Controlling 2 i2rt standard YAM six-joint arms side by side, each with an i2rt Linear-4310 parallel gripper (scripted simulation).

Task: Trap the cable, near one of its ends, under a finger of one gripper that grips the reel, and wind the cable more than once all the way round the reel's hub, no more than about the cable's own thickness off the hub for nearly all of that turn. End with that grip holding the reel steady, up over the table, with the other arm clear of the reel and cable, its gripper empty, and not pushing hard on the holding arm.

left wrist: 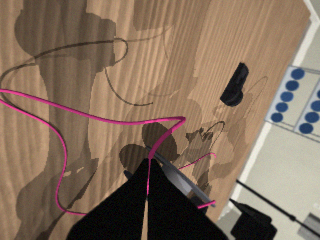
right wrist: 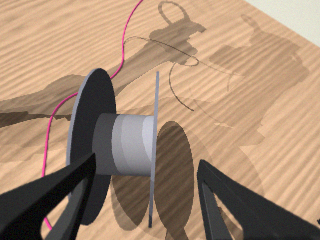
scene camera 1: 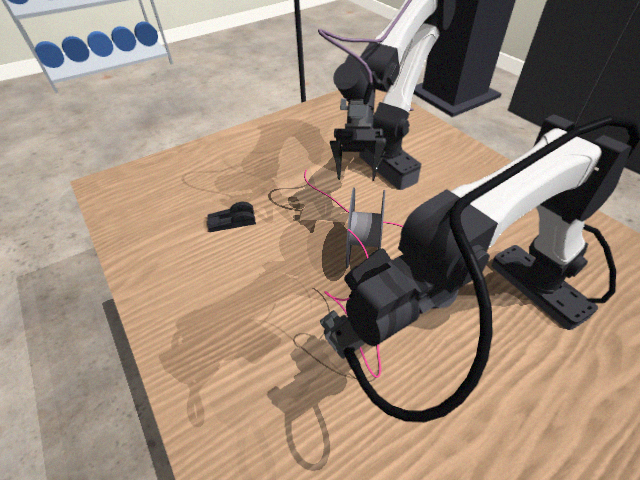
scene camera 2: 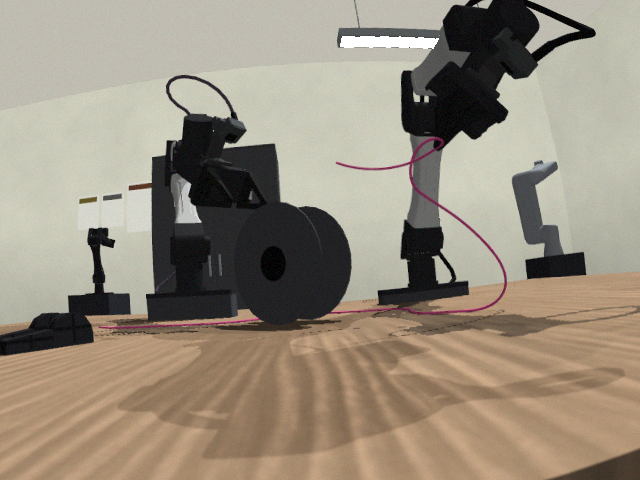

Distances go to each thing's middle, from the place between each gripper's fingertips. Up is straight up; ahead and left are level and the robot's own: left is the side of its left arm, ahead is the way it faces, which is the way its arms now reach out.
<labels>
Right now my left hand (scene camera 2: 437,147) is 170 mm past the dark grey reel (scene camera 2: 290,263), 200 mm to the left of it and 120 mm above it. From my left hand the other things lie so: small black device (scene camera 1: 240,214): 50 mm ahead, 480 mm to the right, 190 mm below.
The dark grey reel lies 10 cm below my right hand (scene camera 2: 249,204), 6 cm to the left of it and 1 cm ahead of it. The rest, counted from my right hand: small black device 23 cm ahead, 22 cm to the right, 17 cm below.
</labels>
